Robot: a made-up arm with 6 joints. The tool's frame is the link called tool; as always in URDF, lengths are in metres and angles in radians. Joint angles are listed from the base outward.
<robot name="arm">
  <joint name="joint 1" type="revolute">
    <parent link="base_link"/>
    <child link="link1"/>
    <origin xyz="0 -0.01 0.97"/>
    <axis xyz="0 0 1"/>
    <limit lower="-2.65" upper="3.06"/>
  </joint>
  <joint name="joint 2" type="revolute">
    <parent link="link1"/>
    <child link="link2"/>
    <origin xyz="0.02 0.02 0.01"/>
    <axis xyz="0 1 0"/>
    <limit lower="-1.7" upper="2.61"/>
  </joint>
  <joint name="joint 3" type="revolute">
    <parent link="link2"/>
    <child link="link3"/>
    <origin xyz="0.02 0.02 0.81"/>
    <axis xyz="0 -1 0"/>
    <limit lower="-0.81" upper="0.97"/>
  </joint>
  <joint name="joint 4" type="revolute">
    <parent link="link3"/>
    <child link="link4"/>
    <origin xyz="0 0.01 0"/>
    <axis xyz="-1 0 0"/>
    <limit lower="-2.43" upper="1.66"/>
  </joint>
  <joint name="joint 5" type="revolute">
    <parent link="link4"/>
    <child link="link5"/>
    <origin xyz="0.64 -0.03 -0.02"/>
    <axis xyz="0 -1 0"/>
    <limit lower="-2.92" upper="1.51"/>
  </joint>
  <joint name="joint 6" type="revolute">
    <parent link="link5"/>
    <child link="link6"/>
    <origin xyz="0 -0.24 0.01"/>
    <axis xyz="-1 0 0"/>
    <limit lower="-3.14" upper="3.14"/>
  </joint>
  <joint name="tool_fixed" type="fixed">
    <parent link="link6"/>
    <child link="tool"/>
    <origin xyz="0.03 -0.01 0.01" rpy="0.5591 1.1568 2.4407"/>
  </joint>
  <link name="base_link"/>
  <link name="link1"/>
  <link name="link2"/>
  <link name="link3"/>
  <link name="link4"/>
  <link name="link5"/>
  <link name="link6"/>
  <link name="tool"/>
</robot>
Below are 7 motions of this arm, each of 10 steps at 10 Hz.
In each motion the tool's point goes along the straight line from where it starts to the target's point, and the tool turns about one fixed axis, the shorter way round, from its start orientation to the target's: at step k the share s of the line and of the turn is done. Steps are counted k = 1, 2, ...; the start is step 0. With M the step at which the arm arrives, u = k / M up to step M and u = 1 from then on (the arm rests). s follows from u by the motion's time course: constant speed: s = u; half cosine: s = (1 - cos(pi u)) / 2; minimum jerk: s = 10 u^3 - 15 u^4 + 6 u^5.
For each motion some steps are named. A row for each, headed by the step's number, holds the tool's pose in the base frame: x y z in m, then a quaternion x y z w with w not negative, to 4 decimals.
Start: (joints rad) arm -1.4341 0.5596 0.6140 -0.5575 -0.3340 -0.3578
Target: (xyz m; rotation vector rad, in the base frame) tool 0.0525 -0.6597 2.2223 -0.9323 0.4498 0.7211
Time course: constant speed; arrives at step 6
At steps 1, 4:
1: -0.0113 -1.0870 1.6457 -0.0853 0.1503 0.3466 0.9220
4: 0.0270 -0.8306 1.9917 -0.3003 0.1894 0.3468 0.8682

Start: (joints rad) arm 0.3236 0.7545 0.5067 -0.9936 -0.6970 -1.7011
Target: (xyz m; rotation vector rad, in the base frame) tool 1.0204 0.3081 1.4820 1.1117 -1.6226 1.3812
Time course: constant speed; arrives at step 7
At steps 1, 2, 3, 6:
1: 1.1142 0.2984 1.1944 0.6554 -0.2820 0.5887 0.3799
2: 1.0985 0.3000 1.2423 0.6251 -0.3451 0.5870 0.3814
3: 1.0829 0.3017 1.2903 0.5918 -0.4066 0.5825 0.3810
6: 1.0360 0.3065 1.4341 0.4752 -0.5779 0.5517 0.3686

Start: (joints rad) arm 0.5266 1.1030 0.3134 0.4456 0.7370 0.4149
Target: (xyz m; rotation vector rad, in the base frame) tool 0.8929 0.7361 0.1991 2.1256 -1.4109 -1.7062
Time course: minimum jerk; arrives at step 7
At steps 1, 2, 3, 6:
1: 1.2144 0.4857 0.9450 0.7190 -0.3784 -0.5826 0.0222
2: 1.1744 0.5168 0.8522 0.7159 -0.3886 -0.5795 0.0239
3: 1.1009 0.5741 0.6818 0.7102 -0.4074 -0.5736 0.0271
6: 0.9006 0.7301 0.2169 0.6928 -0.4575 -0.5562 0.0359

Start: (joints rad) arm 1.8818 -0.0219 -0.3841 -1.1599 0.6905 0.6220
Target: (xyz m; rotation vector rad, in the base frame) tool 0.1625 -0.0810 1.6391 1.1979 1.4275 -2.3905
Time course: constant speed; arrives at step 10
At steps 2, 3, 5, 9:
2: -0.0432 0.4070 1.3949 0.4062 0.0775 -0.9084 0.0611
3: -0.0175 0.3460 1.4254 0.4086 0.1288 -0.9015 0.0609
5: 0.0339 0.2240 1.4865 0.4101 0.2301 -0.8805 0.0601
9: 0.1368 -0.0200 1.6086 0.3999 0.4242 -0.8105 0.0565

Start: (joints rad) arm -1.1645 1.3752 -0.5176 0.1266 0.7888 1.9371
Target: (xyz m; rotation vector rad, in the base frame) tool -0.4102 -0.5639 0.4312 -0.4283 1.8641 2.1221
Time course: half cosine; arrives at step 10
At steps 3, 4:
3: -0.0274 -0.6658 0.4756 0.1061 -0.7592 -0.6198 0.1682
4: -0.0946 -0.6479 0.4678 0.1147 -0.7459 -0.6461 0.1142

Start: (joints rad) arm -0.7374 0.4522 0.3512 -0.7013 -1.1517 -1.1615
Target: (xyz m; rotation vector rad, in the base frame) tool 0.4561 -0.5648 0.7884 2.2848 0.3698 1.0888
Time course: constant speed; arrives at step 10
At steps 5, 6, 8, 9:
5: 0.5607 -0.6821 1.1029 0.7133 -0.0206 0.5170 0.4727
6: 0.5398 -0.6586 1.0400 0.7475 0.0115 0.4987 0.4387
8: 0.4979 -0.6117 0.9142 0.8074 0.0756 0.4565 0.3659
9: 0.4770 -0.5883 0.8513 0.8330 0.1072 0.4329 0.3274

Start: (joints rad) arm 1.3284 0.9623 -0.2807 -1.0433 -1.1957 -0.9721
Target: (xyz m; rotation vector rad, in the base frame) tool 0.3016 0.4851 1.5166 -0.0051 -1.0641 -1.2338
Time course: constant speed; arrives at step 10
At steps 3, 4, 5, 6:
3: 0.2370 0.5739 0.9572 -0.5026 -0.6203 -0.5370 0.2726
4: 0.2462 0.5612 1.0371 -0.4402 -0.6162 -0.5549 0.3444
5: 0.2554 0.5486 1.1170 -0.3737 -0.6062 -0.5677 0.4130
6: 0.2647 0.5359 1.1970 -0.3038 -0.5907 -0.5751 0.4776

